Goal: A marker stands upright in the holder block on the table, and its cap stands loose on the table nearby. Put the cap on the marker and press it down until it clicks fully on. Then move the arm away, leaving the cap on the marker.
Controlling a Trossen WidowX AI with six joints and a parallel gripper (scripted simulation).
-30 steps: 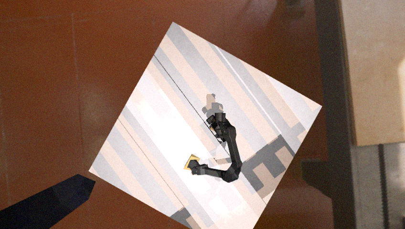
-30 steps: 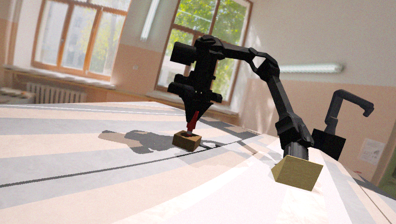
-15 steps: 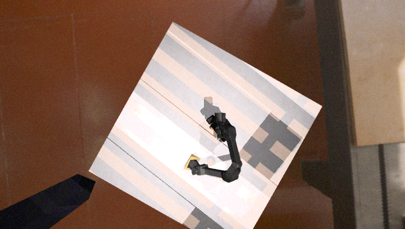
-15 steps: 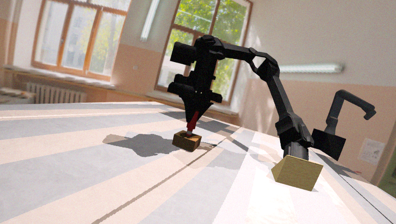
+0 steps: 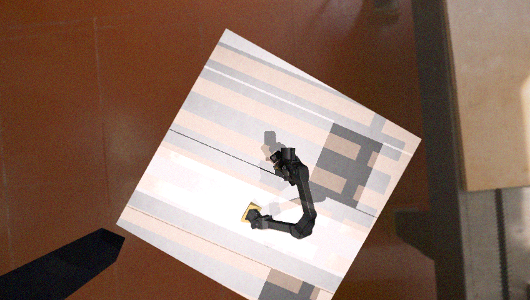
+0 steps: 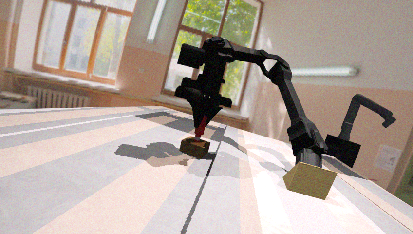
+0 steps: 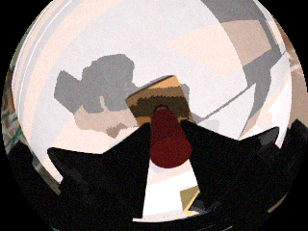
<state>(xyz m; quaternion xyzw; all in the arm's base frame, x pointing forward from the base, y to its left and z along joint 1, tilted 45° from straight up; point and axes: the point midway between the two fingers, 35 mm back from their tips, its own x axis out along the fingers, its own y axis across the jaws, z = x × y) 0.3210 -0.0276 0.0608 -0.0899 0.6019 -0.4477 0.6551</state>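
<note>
The red cap lies 10 mm above my gripper tip. Round my gripper tip: brown holder block: 60 mm below.
</note>
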